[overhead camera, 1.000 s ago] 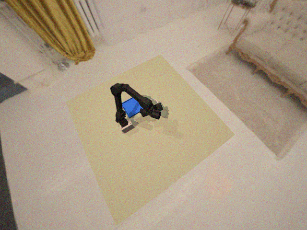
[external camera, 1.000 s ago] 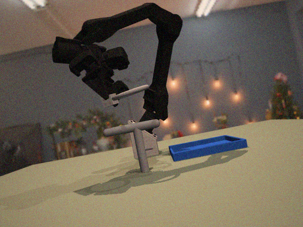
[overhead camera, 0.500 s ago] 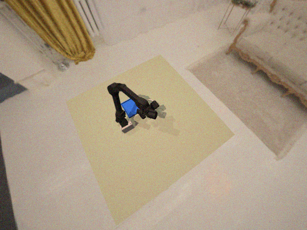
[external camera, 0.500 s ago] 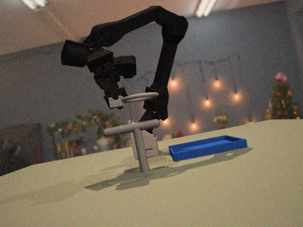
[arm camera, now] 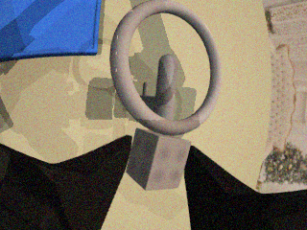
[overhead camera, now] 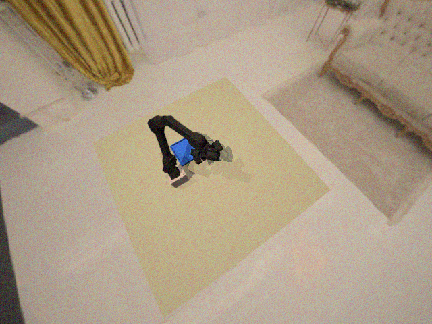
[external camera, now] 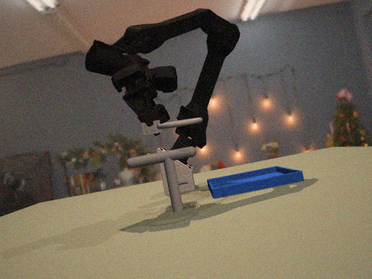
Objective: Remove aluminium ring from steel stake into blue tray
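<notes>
My gripper tip is 40 mm to the right of the aluminium ring and 10 mm short of it. From my gripper tip the other things lie so: blue tray 170 mm to the left, 150 mm below, 140 mm behind.
</notes>
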